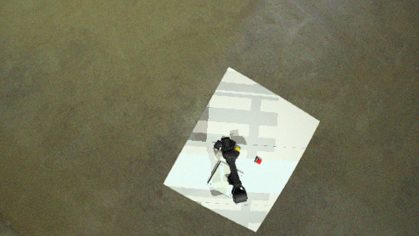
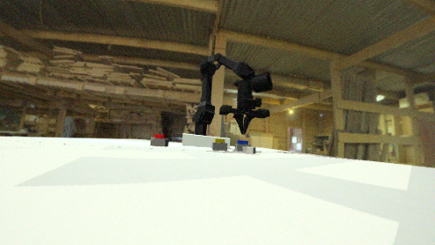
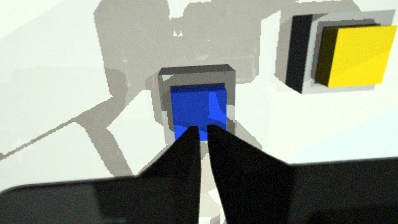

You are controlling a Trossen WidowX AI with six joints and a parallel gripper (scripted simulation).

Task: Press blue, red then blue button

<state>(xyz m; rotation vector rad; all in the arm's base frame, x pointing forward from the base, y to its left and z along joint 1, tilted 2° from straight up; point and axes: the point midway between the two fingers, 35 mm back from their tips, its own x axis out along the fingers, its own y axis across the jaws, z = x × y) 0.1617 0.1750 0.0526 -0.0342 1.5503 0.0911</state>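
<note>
Right now my gripper tip is 3 cm above the blue button. Round my gripper tip: small grey block: 10 cm ahead, 5 cm below; yellow button: 4 cm ahead, 9 cm to the right, 3 cm below.
</note>
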